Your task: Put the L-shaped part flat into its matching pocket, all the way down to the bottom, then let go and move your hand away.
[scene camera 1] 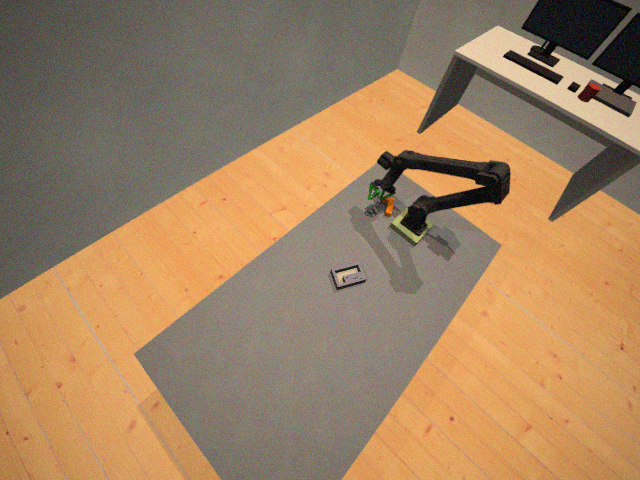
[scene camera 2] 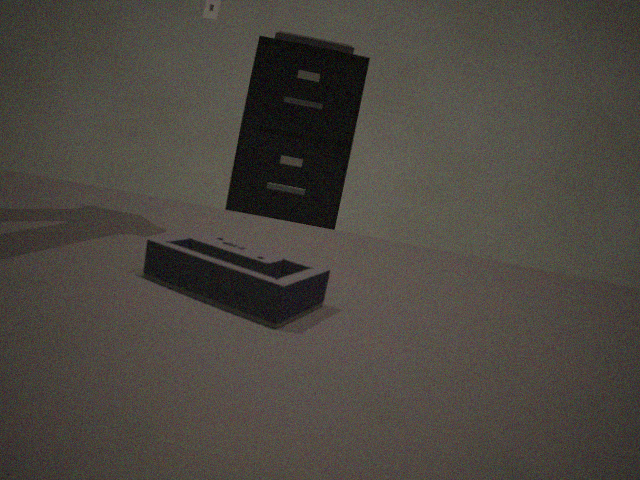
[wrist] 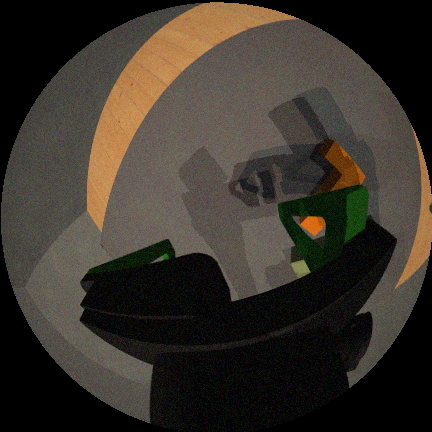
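Where they show: gripper, between the fingertips: (scene camera 1: pixel 374 199) (wrist: pixel 223 228); arm's base, origin of its link: (scene camera 1: pixel 413 224).
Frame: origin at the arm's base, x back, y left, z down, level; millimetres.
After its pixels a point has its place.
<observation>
The orange L-shaped part (scene camera 1: pixel 389 207) @(x 10, y -152, z 7 mm) (wrist: pixel 349 167) @(x 63, y -185, z 7 mm) lies on the grey mat beside the arm's base. My gripper (scene camera 1: pixel 379 193) @(x -66, y -224, z -67 mm) (wrist: pixel 223 228) @(x -66, y -224, z -67 mm) with green fingers is open and empty, above the mat near the part. In the wrist view the part is beyond the right finger, not between the fingers; that finger hides some of it, and a bit of orange shows through its opening. The grey block with the L-shaped pocket (scene camera 1: pixel 355 279) @(x -449, y -48, z 0 mm) (scene camera 2: pixel 217 284) @(x -433, y -130, z 17 mm) sits on the mat, well away from the gripper, and its pocket is empty.
The arm's olive base plate (scene camera 1: pixel 417 238) @(x -57, y 59, z 2 mm) (wrist: pixel 301 268) @(x -58, y -70, z -1 mm) is close to the part. The mat (scene camera 1: pixel 289 361) @(x -885, y -43, z 37 mm) lies on a wooden floor (scene camera 1: pixel 93 320). A white desk (scene camera 1: pixel 496 46) with monitors and a red cup (scene camera 1: pixel 589 92) stands behind the arm. A dark cabinet (scene camera 2: pixel 297 131) stands by the wall.
</observation>
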